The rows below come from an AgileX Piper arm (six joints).
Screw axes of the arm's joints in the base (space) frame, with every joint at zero. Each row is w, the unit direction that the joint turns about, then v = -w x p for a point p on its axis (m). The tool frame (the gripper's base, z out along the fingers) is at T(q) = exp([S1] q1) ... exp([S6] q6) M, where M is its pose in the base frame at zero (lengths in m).
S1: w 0 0 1 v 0 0 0
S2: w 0 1 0 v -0.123 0 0
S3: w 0 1 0 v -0.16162 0 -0.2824
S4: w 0.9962 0 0.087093 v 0 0.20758 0
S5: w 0 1 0 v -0.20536 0 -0.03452
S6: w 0.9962 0 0.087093 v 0 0.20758 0
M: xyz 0.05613 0 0.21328 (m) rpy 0 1.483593 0 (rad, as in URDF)
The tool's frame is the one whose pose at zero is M.
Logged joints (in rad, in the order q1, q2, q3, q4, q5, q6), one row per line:
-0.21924 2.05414 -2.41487 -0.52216 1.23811 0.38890
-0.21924 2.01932 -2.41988 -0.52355 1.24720 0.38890
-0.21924 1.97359 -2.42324 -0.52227 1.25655 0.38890
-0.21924 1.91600 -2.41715 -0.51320 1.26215 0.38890
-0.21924 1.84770 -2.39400 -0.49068 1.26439 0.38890
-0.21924 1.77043 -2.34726 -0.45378 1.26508 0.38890
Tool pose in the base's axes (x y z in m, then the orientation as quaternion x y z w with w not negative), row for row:
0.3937 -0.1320 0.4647 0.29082 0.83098 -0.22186 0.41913
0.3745 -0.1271 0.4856 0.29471 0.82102 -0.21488 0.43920
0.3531 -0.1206 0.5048 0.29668 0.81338 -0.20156 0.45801
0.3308 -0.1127 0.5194 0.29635 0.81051 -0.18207 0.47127
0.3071 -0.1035 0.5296 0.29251 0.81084 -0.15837 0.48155
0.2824 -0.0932 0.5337 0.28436 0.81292 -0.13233 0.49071
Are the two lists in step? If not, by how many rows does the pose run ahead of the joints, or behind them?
The pose runs 2 rows ahead of the joints: the pose in row i belongs to the joints in row i + 2.
